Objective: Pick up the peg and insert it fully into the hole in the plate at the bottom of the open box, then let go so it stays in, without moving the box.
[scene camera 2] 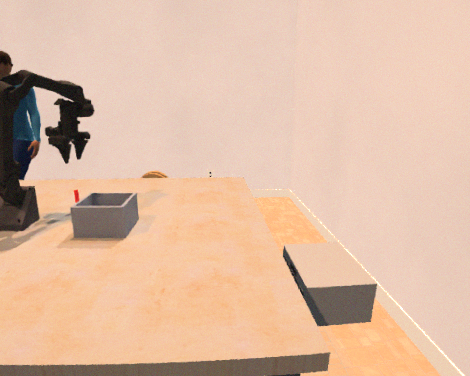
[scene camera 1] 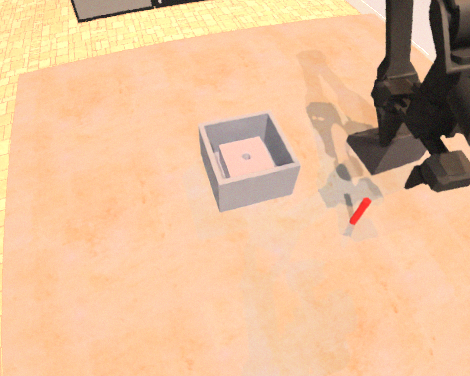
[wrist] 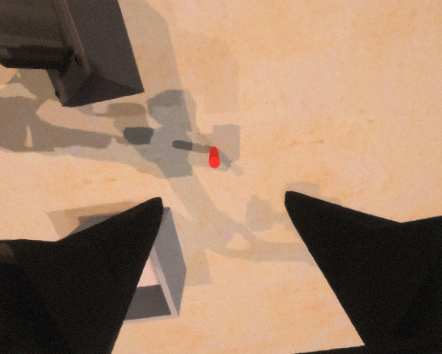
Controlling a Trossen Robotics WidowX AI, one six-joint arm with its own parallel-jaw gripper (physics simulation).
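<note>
The red peg stands upright on the table, to the right of the box in scene camera 1. The open grey box stands on the table. The pale pink plate lies at its bottom, with a small round hole near its middle. My gripper is open and empty, pointing down high above the table. In the wrist view the peg shows ahead of the gap between the fingertips, and the left finger hides part of the box.
The arm's dark base stands on the table, beyond the peg in scene camera 1. A grey block stands on the floor beside the table. A person stands behind the arm.
</note>
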